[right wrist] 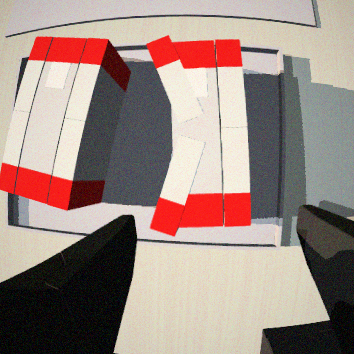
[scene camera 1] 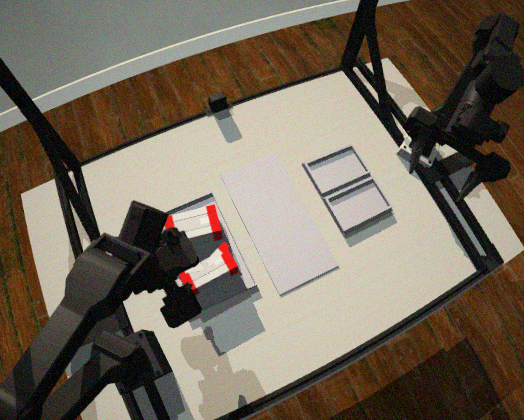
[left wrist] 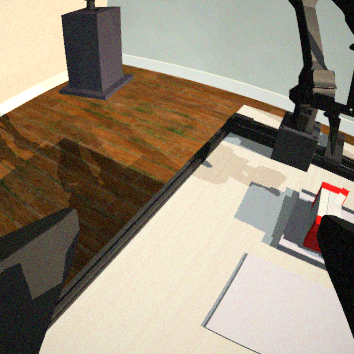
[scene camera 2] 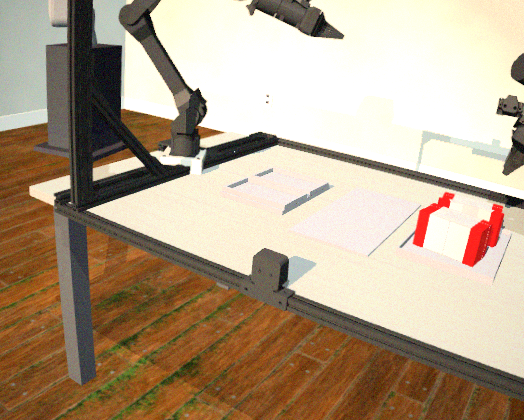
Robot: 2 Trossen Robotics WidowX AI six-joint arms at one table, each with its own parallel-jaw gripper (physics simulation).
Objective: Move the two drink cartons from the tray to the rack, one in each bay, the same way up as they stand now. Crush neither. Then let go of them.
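Frame: origin at the left arm's base, x left, y back, z up, level; metres.
Seen in the pictures: left gripper, fingertip midpoint: [scene camera 1: 434, 187] [left wrist: 203, 225] [scene camera 2: 341, 36]; right gripper, fingertip midpoint: [right wrist: 218, 222] [scene camera 1: 182, 272] [left wrist: 346, 159] [scene camera 2: 504, 171]; left arm's base, origin of the base link: [scene camera 2: 183, 153]; right arm's base, origin of the base link: [scene camera 1: 131, 362] [left wrist: 301, 124].
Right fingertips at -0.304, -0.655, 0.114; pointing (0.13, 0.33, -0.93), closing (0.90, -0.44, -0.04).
Note:
Offsets run from my right fingertips to a thing's top centre, as dx, dy, dz. "*": to the spot under its first point. Level surfaces: height alone.
Two white cartons with red ends sit apart in the tray @[-0.033, +0.074, -0.134] [scene camera 1: 248, 280] [scene camera 2: 480, 271] [right wrist: 240, 235]. One carton @[-0.069, +0.106, -0.076] [scene camera 1: 192, 220] [scene camera 2: 450, 235] [right wrist: 45, 120] has straight sides. The other carton @[+0.014, +0.044, -0.076] [scene camera 1: 212, 267] [left wrist: 332, 205] [right wrist: 235, 125] has its side facing the first one bent inward in a V. My right gripper [right wrist: 218, 222] is partly open and empty, above and back from the tray; its fingertips are partly hidden in scene camera 1. My left gripper [scene camera 1: 436, 184] [left wrist: 203, 225] is wide open and empty, far from the tray. The two-bay rack @[+0.180, +0.424, -0.130] [scene camera 1: 370, 219] [scene camera 2: 295, 204] is empty.
A flat pale board @[dz -0.146] [scene camera 1: 280, 225] [scene camera 2: 357, 220] [left wrist: 280, 305] lies between tray and rack. A small black block @[* -0.234, +0.433, -0.106] [scene camera 1: 218, 102] [scene camera 2: 270, 270] stands on the table edge. Black frame posts @[* +0.025, +0.773, +0.038] [scene camera 1: 367, 35] [scene camera 2: 80, 100] rise at the table's corners.

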